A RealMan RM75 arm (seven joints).
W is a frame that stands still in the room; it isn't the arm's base.
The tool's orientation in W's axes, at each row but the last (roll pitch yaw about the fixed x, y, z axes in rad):
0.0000, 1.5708, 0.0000
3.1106, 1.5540, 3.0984
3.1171, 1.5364, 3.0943
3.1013, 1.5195, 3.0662
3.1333, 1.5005, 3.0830
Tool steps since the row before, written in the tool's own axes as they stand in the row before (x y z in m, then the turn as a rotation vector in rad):
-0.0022, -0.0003, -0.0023, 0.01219, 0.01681, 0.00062
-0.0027, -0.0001, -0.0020, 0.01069, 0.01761, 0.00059
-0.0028, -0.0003, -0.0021, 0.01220, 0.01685, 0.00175
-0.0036, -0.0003, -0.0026, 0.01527, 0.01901, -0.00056
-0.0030, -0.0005, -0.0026, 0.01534, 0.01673, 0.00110
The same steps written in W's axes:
-0.0023, -0.0003, 0.0022, 0.00062, 0.01681, -0.01219
-0.0020, -0.0001, 0.0027, 0.00063, 0.01761, -0.01069
-0.0020, -0.0003, 0.0029, 0.00171, 0.01683, -0.01224
-0.0024, -0.0002, 0.0037, -0.00067, 0.01908, -0.01518
-0.0024, -0.0004, 0.0032, 0.00086, 0.01672, -0.01537

